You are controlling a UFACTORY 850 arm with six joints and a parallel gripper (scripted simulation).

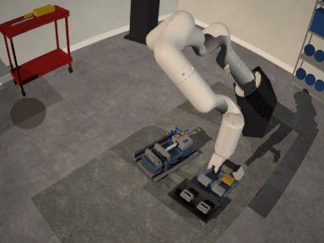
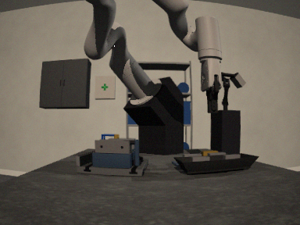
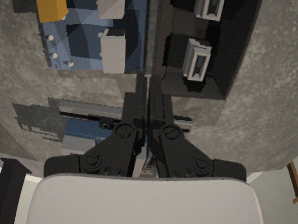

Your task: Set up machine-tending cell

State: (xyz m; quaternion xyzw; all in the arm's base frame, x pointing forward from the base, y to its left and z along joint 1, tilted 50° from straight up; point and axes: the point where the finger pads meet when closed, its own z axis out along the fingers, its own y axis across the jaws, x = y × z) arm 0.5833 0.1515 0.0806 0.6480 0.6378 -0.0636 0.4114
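My gripper is now 13 cm past the brass blank, 6 cm to the right of it and 17 cm above it. The rest, counted from my hand: vise 11 cm behind, 29 cm to the right, 16 cm below.
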